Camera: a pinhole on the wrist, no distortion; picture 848 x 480 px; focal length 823.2 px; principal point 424.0 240.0 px. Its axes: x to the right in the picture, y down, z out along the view. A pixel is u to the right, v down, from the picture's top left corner.
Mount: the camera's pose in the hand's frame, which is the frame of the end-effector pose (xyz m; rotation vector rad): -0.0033 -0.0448 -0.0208 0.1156 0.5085 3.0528
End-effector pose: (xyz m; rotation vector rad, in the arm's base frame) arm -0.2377 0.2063 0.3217 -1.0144 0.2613 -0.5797
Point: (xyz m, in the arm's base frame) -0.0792 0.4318 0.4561
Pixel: 455.5 333.9
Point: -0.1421 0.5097 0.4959
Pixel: 669.6 420.5
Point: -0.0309 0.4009 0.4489
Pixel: 317.4 302.2
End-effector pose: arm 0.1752 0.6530 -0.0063 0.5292 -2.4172 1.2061
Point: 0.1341 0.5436 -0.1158
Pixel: 486.1 175.9
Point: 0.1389 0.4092 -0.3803
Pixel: 695.1 200.3
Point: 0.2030 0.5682 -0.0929
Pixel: 794.9 274.2
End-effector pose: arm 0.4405 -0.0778 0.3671 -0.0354 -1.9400 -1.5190
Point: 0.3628 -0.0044 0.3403
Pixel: 330.1 416.0
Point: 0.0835 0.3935 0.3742
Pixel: 328.9 429.5
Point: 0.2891 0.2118 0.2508
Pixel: outside the picture
